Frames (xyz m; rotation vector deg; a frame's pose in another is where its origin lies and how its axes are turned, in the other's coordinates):
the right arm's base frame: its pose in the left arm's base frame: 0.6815 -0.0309 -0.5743 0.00 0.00 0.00
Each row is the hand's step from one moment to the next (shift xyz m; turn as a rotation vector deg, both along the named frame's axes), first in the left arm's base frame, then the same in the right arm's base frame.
Working: the left arm's base frame: its pose in the right arm's base frame: -0.6815 0.0309 0.5743 0.00 0.00 0.00

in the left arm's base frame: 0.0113 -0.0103 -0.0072 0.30 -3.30 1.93
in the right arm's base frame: 0.0113 -0.0103 -0.0072 0.30 -3.30 1.93
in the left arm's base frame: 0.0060 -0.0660 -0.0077 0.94 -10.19 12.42
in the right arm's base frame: 0.0060 -0.0660 -0.0077 0.94 -10.19 12.42
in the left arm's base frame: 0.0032 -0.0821 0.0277 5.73 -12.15 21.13
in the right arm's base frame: 0.0032 -0.0821 0.0277 5.73 -12.15 21.13
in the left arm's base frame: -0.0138 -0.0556 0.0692 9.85 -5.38 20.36
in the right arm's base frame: -0.0138 -0.0556 0.0692 9.85 -5.38 20.36
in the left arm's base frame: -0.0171 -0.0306 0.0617 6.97 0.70 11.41
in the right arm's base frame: -0.0171 -0.0306 0.0617 6.97 0.70 11.41
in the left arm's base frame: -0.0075 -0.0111 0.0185 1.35 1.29 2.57
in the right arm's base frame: -0.0075 -0.0111 0.0185 1.35 1.29 2.57
